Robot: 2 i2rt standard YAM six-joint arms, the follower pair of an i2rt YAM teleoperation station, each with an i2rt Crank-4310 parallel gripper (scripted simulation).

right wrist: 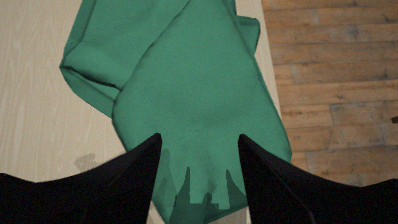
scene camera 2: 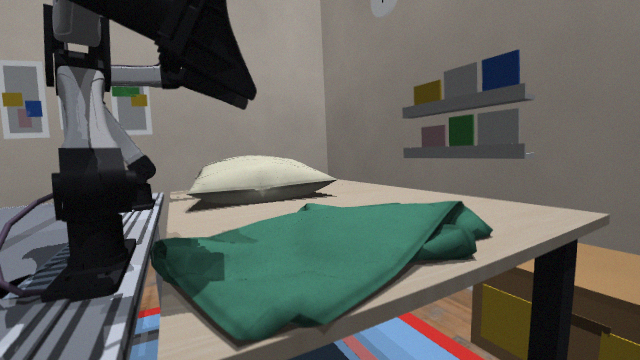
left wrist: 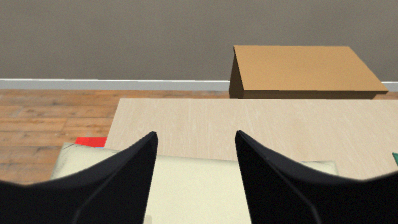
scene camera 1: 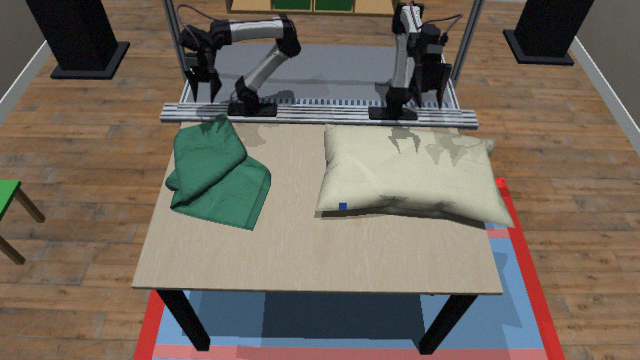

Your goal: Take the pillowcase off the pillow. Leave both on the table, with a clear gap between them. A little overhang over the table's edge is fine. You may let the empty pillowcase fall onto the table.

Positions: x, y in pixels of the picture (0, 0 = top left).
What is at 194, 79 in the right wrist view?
A green pillowcase.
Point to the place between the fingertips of the left gripper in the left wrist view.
196, 134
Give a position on a cream pillow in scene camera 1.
At 386, 170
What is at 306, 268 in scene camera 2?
A green pillowcase.
